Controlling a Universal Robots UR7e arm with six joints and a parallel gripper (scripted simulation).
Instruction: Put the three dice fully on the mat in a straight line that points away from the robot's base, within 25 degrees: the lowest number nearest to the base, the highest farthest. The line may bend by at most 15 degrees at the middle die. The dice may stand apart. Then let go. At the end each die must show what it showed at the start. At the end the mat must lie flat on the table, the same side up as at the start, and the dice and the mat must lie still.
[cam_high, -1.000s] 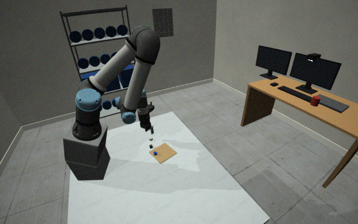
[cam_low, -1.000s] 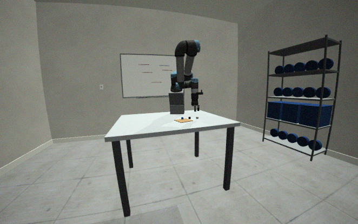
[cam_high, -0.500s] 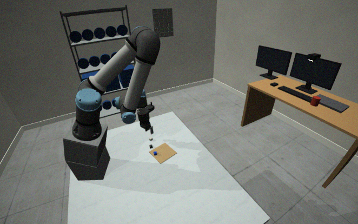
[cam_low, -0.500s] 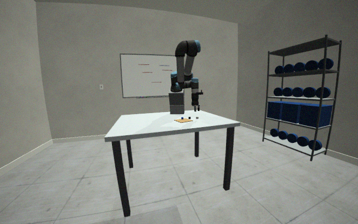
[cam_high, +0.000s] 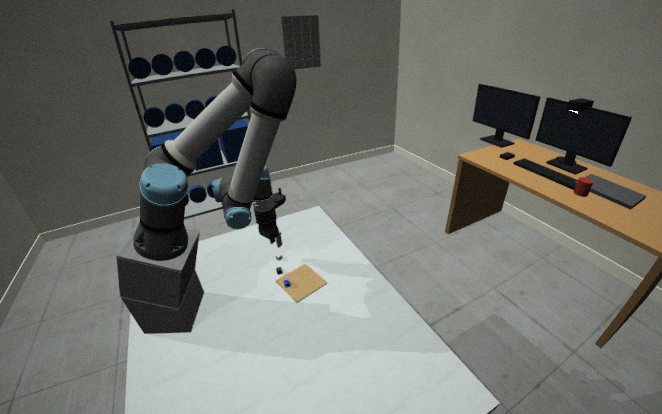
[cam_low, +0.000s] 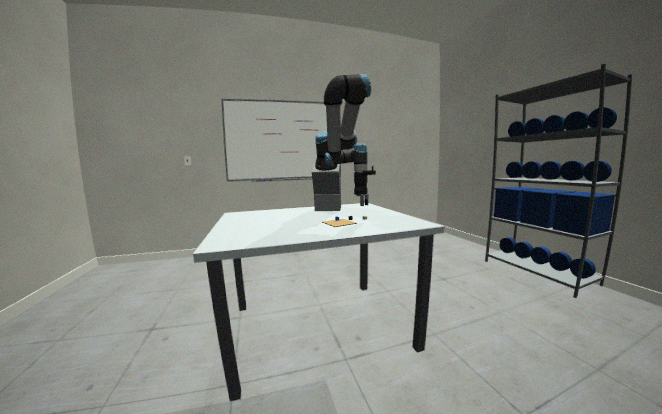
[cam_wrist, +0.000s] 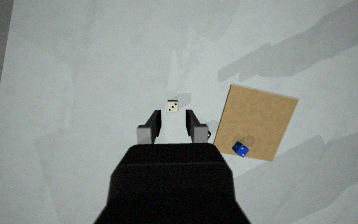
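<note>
My gripper is now 9 cm above the white die. From my hand the other things lie so: tan mat: 16 cm to the right, 10 cm below, 5 cm ahead; then black die: 9 cm below, 8 cm to the right, 1 cm behind; then blue die: 16 cm to the right, 8 cm below.
</note>
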